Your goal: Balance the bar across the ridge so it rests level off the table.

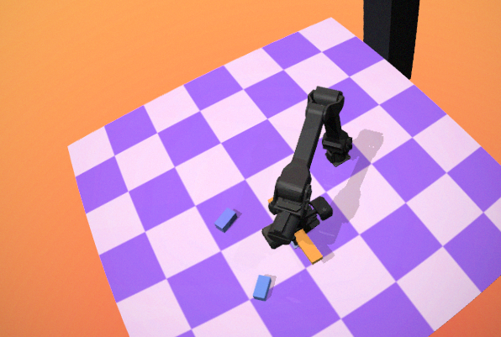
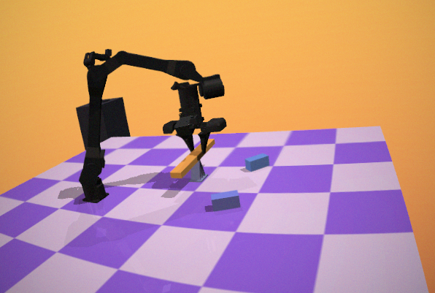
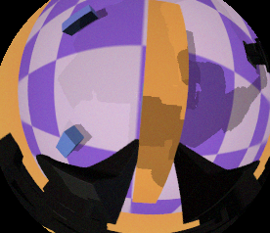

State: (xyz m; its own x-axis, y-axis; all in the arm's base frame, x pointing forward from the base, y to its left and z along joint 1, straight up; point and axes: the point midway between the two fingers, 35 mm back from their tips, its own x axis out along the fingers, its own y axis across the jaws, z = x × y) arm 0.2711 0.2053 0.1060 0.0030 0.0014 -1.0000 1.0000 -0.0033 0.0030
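The orange bar lies 30 mm to the right of my gripper tip.
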